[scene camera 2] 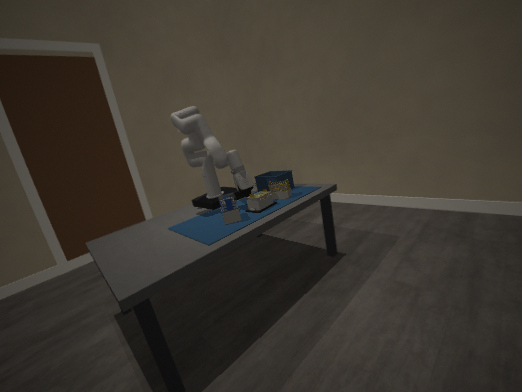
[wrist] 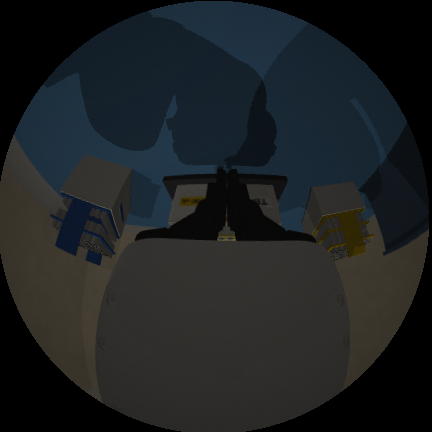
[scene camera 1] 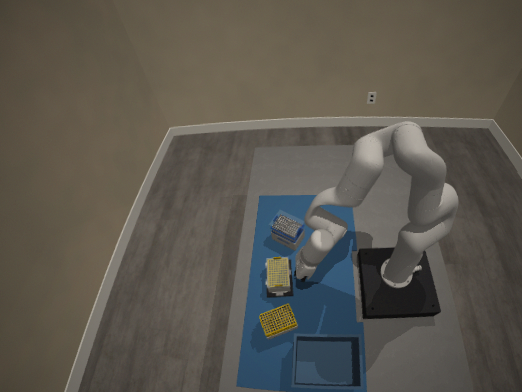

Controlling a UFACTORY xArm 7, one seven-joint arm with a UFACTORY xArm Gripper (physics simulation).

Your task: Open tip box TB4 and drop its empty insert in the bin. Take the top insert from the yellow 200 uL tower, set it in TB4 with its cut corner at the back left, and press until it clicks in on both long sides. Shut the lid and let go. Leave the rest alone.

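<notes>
Tip box TB4 (scene camera 1: 278, 274) (scene camera 2: 260, 201) (wrist: 176, 212) stands on a black base (scene camera 1: 270, 294) (wrist: 281, 181) mid-mat. A yellow grid shows at its top; the lid's state is hard to tell. My gripper (scene camera 1: 301, 280) (wrist: 225, 182) is shut and empty, close beside TB4's arm-facing side. In the wrist view its fingers cover the middle of that side and part of the TB4 label. The yellow tower (scene camera 1: 278, 321) (scene camera 2: 280, 189) (wrist: 336, 197) stands between TB4 and the bin, with a yellow insert on top. The blue bin (scene camera 1: 328, 336) (scene camera 2: 274, 180) has shadow across its floor.
The blue tower (scene camera 1: 287, 227) (scene camera 2: 230, 212) (wrist: 97, 182) stands on the other side of TB4 from the yellow tower. All stand on the blue mat (scene camera 1: 260, 250) (scene camera 2: 200, 231). The arm's black base plate (scene camera 1: 400, 307) lies to the right in scene camera 1.
</notes>
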